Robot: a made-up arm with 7 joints.
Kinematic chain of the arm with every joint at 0, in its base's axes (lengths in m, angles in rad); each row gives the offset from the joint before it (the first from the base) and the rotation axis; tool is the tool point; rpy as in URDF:
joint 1: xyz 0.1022 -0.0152 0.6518 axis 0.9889 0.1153 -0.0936
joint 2: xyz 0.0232 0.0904 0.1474 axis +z
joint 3: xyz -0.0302 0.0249 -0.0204 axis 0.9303 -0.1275 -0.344
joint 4: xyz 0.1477 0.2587 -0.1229 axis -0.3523 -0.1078 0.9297
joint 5: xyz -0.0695 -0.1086 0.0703 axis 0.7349 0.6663 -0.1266
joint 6: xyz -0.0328 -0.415 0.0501 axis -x
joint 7: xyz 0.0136 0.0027 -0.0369 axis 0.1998 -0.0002 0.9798
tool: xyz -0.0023 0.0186 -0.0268 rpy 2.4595 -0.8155 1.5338
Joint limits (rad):
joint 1: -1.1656..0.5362
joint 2: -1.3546..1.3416
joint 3: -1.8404..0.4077
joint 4: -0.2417..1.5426
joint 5: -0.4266..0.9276
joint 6: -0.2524..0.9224
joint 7: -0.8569..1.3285
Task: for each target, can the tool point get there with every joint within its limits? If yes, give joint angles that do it. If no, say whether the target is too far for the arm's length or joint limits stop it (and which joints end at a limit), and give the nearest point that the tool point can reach.
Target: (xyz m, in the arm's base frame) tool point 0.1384 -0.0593 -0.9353
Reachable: no: too far | nearest point 0.1183 0.0533 -0.0437 | short by 0.899 m
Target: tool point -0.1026 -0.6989 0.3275
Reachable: no: joint limits stop it (at a limit: joint 1, joint 2, joint 3, joint 6, joint 7) | nearest point 0.0909 -0.4651 0.5222 | short by 0.361 m
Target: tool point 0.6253 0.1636 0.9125
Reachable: yes | joints -0.9850 -0.9350 -0.5514 1.3112 -0.2307 0.4952 -0.6826
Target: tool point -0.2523 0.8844 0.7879
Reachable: no: joint limits stop it (at a limit: joint 2, joint 4, joint 5, joint 6, joint 7) | nearest point -0.1553 0.7056 0.7580 | short by 0.206 m
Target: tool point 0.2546 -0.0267 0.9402
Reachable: yes | joints -0.6091 -0.3441 -0.3302 0.3616 -0.0554 0.5823 0.8893
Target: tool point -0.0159 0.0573 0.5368
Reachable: yes | joints 0.2580 -0.5786 0.1448 -0.0021 0.7830 -0.0477 1.1552
